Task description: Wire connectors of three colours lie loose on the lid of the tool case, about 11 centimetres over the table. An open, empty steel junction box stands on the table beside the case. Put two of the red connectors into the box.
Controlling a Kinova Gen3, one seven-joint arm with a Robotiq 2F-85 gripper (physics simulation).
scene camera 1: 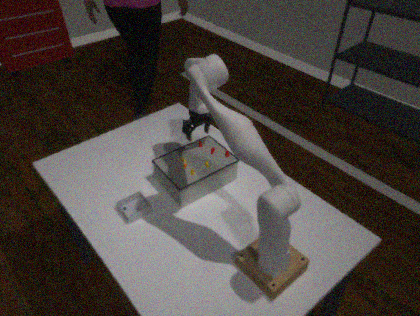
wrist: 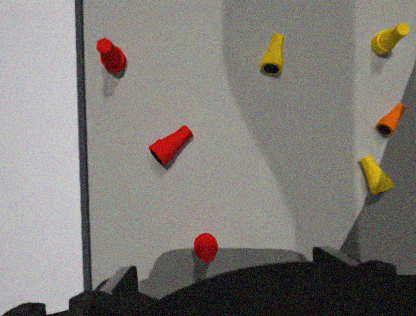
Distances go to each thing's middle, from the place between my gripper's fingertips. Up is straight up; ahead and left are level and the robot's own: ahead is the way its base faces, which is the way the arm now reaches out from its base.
Labels:
The tool case (scene camera 1: 184, 188) lies 110 mm below my hand, 80 mm behind it and 60 mm to the left of it. Round my hand: steel junction box (scene camera 1: 135, 206): 360 mm to the left, 150 mm below, 100 mm behind.

